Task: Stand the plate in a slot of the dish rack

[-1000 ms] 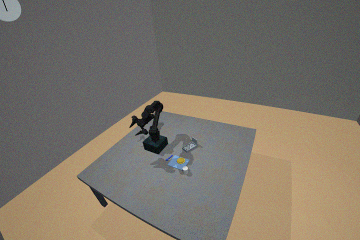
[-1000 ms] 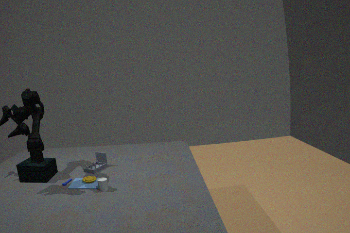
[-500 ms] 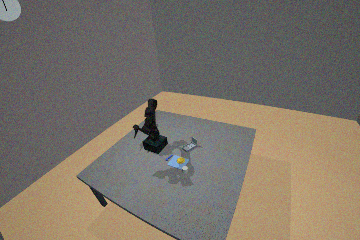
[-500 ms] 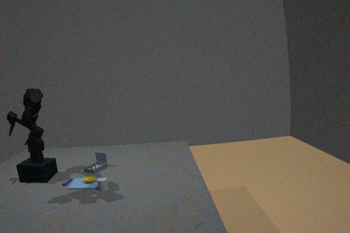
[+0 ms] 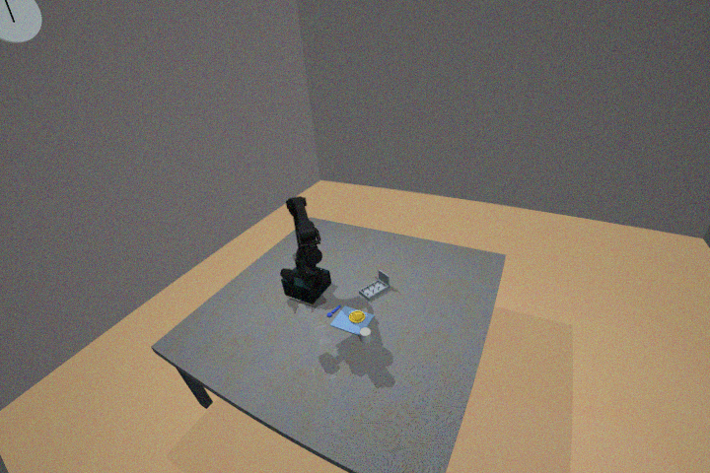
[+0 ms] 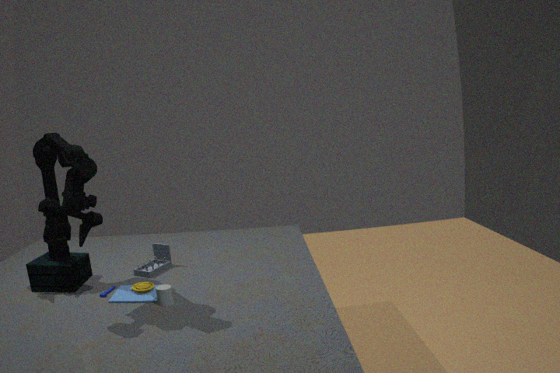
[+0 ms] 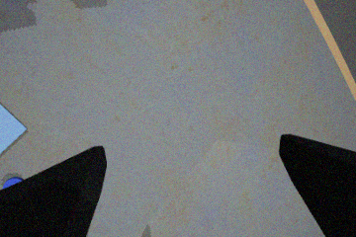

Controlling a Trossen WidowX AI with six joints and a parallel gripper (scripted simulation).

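Right now the yellow plate is 150 mm ahead of my gripper tip, 150 mm to the left of it and 180 mm below it. The rest, counted from my gripper tip: light blue mat: 130 mm ahead, 130 mm to the left, 200 mm below; dish rack: 130 mm ahead, 350 mm to the left, 180 mm below; white cup: 240 mm ahead, 60 mm to the left, 170 mm below.
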